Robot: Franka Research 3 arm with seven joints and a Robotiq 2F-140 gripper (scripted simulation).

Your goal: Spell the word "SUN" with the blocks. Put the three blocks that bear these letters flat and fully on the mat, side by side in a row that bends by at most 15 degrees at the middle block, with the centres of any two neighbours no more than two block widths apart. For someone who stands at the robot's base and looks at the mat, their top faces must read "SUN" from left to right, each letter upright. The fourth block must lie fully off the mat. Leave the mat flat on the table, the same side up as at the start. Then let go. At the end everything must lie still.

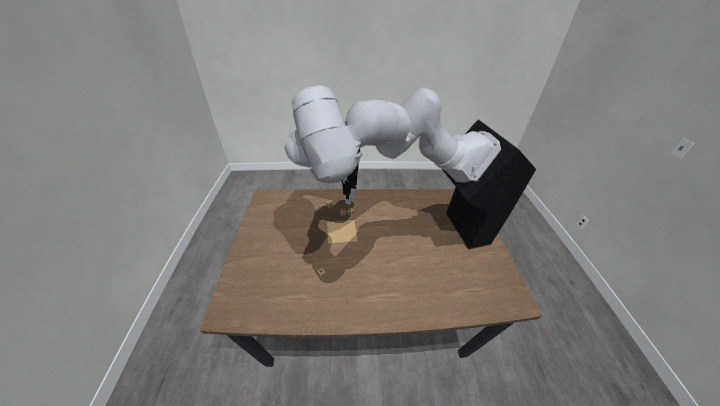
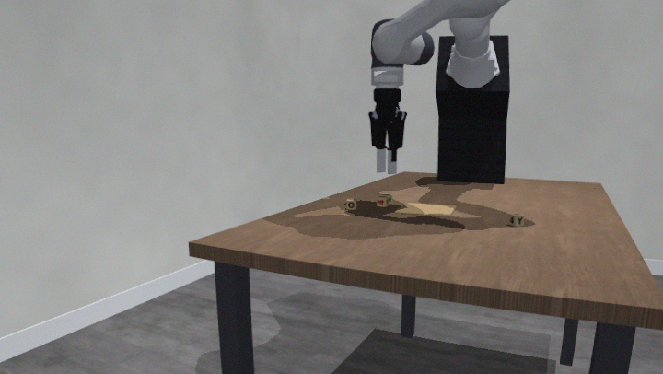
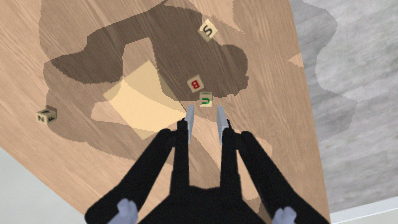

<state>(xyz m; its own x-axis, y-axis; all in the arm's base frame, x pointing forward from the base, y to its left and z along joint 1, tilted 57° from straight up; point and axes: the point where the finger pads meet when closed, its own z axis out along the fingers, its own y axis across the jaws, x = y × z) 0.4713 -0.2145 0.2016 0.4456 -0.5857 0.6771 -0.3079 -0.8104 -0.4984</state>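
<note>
My hand is 11 cm above the U block. From my hand the other things lie so: S block: 10 cm ahead, 7 cm to the right, 11 cm below; tan mat: 6 cm ahead, 12 cm to the left, 12 cm below.
</note>
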